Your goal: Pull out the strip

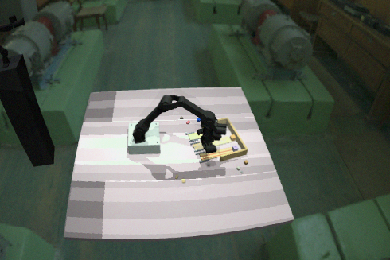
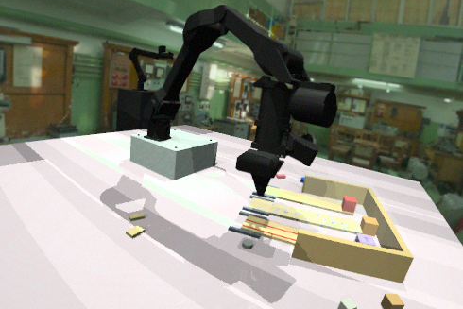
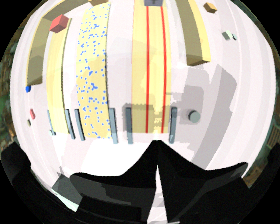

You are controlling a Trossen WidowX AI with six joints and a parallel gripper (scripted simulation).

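Now: gripper tip 100 mm short of the red-lined strip and 70 mm above it. Round my gripper tip: small disc 70 mm to the right, 70 mm below; cube 210 mm ahead, 50 mm below.
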